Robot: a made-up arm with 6 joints.
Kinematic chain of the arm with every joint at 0, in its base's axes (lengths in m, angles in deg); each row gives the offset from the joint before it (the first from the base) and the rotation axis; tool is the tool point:
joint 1: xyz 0 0 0.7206 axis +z
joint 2: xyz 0.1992 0 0 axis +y
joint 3: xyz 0 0 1.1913 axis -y
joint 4: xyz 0 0 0.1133 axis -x
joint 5: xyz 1.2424 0 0 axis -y
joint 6: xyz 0.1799 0 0 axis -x
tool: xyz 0 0 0
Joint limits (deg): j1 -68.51..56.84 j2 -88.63..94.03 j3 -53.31..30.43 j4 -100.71..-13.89 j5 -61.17..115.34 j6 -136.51..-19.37
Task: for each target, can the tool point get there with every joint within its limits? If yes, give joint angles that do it. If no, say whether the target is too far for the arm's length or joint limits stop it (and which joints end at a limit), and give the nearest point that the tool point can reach.
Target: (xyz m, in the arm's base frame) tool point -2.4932 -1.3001 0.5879
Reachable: no: joint limits stop it (at a limit: joint 2, joint 3, joint 4) | nearest point -1.6072 -0.8381 1.6505 | short by 1.459 m
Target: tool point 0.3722 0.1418 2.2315
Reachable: yes | joints 27.12 -54.05 -26.19 -35.25 24.75 -68.02
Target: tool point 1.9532 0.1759 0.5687
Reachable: yes | joints 9.50 46.15 -9.30 -64.38 66.65 -90.40
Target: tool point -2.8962 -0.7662 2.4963
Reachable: no: too far | nearest point -1.7874 -0.4729 1.8694 | short by 1.307 m
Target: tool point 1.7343 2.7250 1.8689
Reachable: no: too far | nearest point 1.3281 1.9932 1.5526 | short by 0.895 m
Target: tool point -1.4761 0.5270 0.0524
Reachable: no: joint limits stop it (at a limit: joint 1, joint 2, joint 3, joint 5) | nearest point 0.0405 0.3319 -0.1295 | short by 1.540 m
